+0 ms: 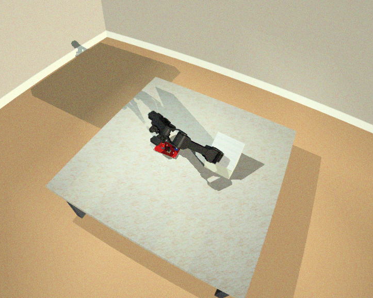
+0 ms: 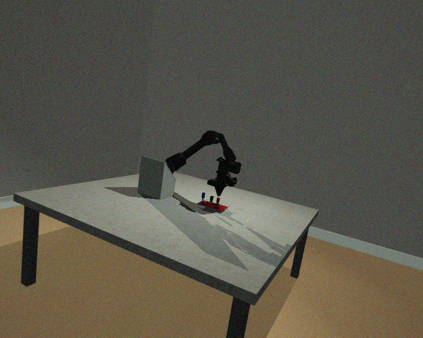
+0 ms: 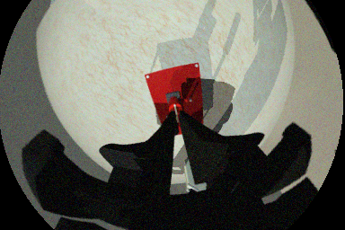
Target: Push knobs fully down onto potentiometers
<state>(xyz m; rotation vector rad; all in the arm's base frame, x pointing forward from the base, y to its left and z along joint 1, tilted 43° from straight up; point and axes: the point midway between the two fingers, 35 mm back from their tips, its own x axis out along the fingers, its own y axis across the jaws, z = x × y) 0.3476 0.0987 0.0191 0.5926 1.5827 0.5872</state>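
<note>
The red knob is 20 mm below my gripper tip.
</note>
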